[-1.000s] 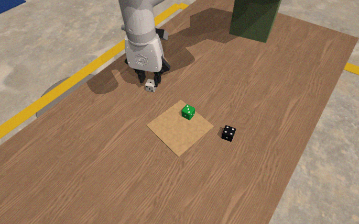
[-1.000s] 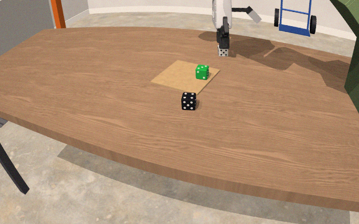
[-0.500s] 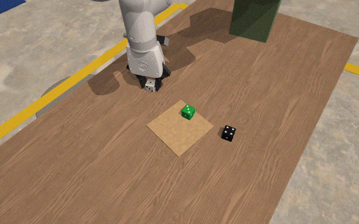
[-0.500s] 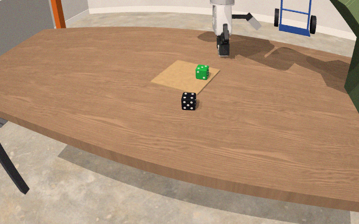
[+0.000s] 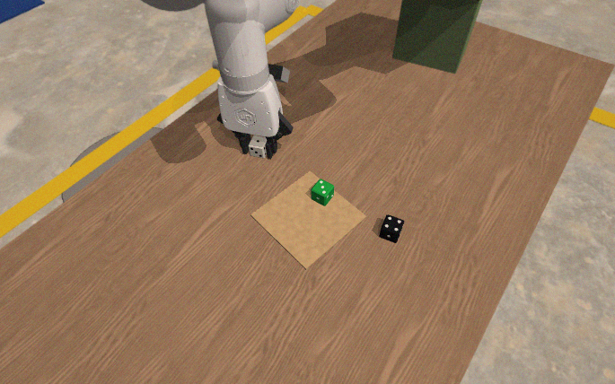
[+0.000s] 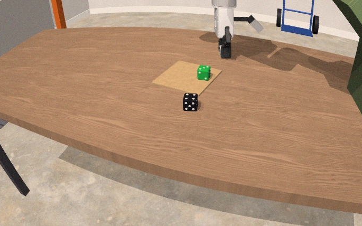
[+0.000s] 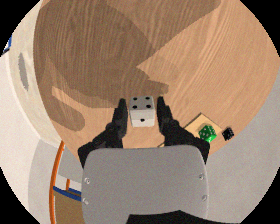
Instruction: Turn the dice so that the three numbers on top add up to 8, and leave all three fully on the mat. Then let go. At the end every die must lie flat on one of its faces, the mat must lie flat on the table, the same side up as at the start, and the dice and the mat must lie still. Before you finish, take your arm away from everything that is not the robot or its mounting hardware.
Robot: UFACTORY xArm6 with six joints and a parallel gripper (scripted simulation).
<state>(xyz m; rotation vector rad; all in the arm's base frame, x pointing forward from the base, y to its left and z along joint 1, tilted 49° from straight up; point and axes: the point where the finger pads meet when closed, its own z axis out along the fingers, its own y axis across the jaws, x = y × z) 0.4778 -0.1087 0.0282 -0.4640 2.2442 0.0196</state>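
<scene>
My gripper is now 10 mm above the white die. From my hand the other things lie so: tan mat (40 mm ahead, 170 mm to the left, 20 mm below); then green die (170 mm to the left); then black die (30 mm behind, 290 mm to the left, 10 mm below).
</scene>
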